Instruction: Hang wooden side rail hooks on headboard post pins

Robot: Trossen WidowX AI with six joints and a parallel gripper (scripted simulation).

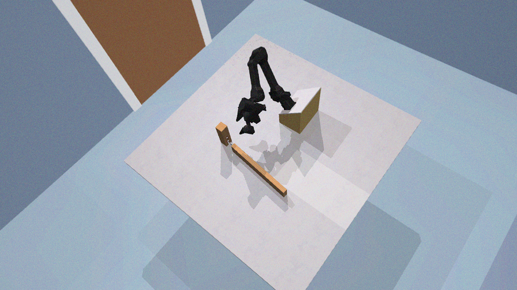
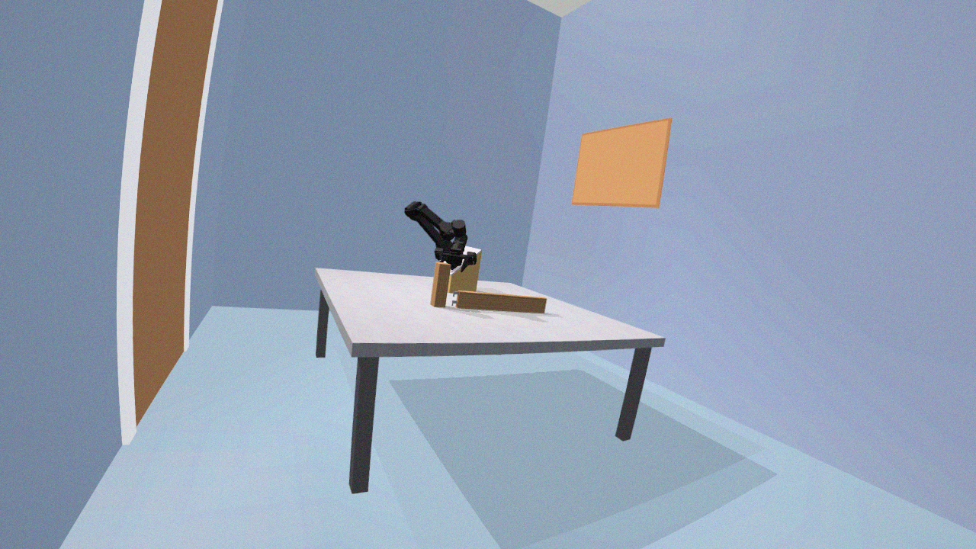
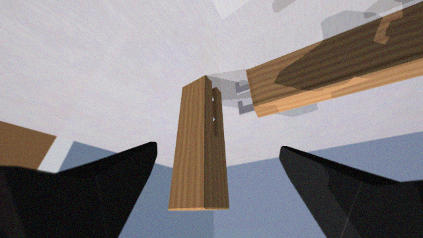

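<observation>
Right now the headboard post is 70 mm ahead of my gripper tip, 60 mm to the right of it and 60 mm below it.
</observation>
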